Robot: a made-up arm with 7 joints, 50 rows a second.
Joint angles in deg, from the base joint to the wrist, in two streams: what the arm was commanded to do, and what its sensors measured. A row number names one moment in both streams.
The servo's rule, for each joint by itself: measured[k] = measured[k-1] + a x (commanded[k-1-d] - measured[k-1]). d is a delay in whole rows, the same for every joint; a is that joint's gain. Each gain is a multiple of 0.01, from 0.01 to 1. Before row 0 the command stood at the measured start. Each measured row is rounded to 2 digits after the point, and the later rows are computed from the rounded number. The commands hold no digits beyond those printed.
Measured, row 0: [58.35, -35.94, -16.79, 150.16, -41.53, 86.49, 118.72]
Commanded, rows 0 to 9: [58.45, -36.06, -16.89, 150.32, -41.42, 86.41, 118.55]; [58.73, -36.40, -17.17, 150.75, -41.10, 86.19, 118.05]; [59.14, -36.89, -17.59, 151.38, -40.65, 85.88, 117.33]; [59.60, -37.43, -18.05, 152.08, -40.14, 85.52, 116.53]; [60.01, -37.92, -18.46, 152.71, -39.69, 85.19, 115.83]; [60.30, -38.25, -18.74, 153.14, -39.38, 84.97, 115.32]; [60.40, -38.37, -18.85, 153.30, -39.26, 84.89, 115.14]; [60.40, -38.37, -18.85, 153.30, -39.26, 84.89, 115.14]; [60.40, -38.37, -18.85, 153.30, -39.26, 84.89, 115.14]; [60.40, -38.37, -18.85, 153.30, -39.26, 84.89, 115.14]
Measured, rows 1 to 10: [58.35, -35.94, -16.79, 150.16, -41.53, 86.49, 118.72]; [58.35, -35.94, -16.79, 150.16, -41.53, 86.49, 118.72]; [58.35, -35.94, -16.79, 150.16, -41.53, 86.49, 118.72]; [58.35, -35.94, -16.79, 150.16, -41.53, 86.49, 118.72]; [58.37, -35.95, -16.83, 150.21, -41.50, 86.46, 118.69]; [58.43, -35.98, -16.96, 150.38, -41.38, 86.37, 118.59]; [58.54, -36.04, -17.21, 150.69, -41.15, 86.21, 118.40]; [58.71, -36.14, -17.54, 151.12, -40.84, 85.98, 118.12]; [58.92, -36.26, -17.90, 151.61, -40.48, 85.72, 117.78]; [59.14, -36.40, -18.23, 152.08, -40.14, 85.47, 117.41]
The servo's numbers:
d 4
a 0.16 0.07 0.39 0.31 0.31 0.33 0.15

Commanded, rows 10 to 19: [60.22, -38.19, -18.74, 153.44, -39.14, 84.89, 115.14]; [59.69, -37.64, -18.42, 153.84, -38.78, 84.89, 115.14]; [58.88, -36.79, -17.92, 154.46, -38.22, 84.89, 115.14]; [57.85, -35.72, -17.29, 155.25, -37.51, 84.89, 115.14]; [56.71, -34.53, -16.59, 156.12, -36.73, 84.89, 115.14]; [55.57, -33.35, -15.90, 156.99, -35.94, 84.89, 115.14]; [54.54, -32.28, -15.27, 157.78, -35.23, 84.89, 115.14]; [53.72, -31.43, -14.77, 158.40, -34.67, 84.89, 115.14]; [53.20, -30.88, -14.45, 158.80, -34.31, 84.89, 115.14]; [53.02, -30.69, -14.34, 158.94, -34.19, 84.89, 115.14]
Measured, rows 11 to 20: [59.34, -36.54, -18.47, 152.46, -39.87, 85.28, 117.07]; [59.51, -36.67, -18.62, 152.72, -39.68, 85.15, 116.78]; [59.65, -36.79, -18.71, 152.90, -39.55, 85.06, 116.53]; [59.77, -36.90, -18.76, 153.02, -39.46, 85.00, 116.32]; [59.84, -36.99, -18.75, 153.15, -39.36, 84.96, 116.14]; [59.82, -37.04, -18.62, 153.36, -39.18, 84.94, 115.99]; [59.67, -37.02, -18.35, 153.70, -38.88, 84.92, 115.86]; [59.38, -36.93, -17.94, 154.18, -38.46, 84.91, 115.75]; [58.95, -36.76, -17.41, 154.78, -37.92, 84.90, 115.66]; [58.41, -36.52, -16.82, 155.47, -37.31, 84.90, 115.58]
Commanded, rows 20 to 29: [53.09, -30.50, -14.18, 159.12, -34.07, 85.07, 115.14]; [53.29, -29.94, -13.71, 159.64, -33.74, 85.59, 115.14]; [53.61, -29.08, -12.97, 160.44, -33.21, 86.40, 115.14]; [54.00, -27.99, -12.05, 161.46, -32.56, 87.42, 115.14]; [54.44, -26.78, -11.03, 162.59, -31.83, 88.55, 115.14]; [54.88, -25.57, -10.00, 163.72, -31.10, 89.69, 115.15]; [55.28, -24.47, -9.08, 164.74, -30.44, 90.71, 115.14]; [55.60, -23.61, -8.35, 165.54, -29.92, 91.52, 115.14]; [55.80, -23.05, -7.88, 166.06, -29.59, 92.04, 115.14]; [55.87, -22.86, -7.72, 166.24, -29.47, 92.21, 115.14]
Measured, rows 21 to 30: [57.79, -36.22, -16.22, 156.19, -36.67, 84.90, 115.51]; [57.14, -35.88, -15.65, 156.88, -36.05, 84.90, 115.45]; [56.51, -35.53, -15.18, 157.48, -35.51, 84.90, 115.40]; [55.95, -35.19, -14.85, 157.93, -35.10, 84.90, 115.36]; [55.49, -34.86, -14.59, 158.30, -34.78, 84.96, 115.33]; [55.14, -34.52, -14.25, 158.72, -34.46, 85.17, 115.30]; [54.90, -34.14, -13.75, 159.25, -34.07, 85.58, 115.28]; [54.76, -33.71, -13.09, 159.94, -33.60, 86.19, 115.26]; [54.71, -33.22, -12.29, 160.76, -33.05, 86.97, 115.24]; [54.74, -32.68, -11.40, 161.68, -32.45, 87.87, 115.23]
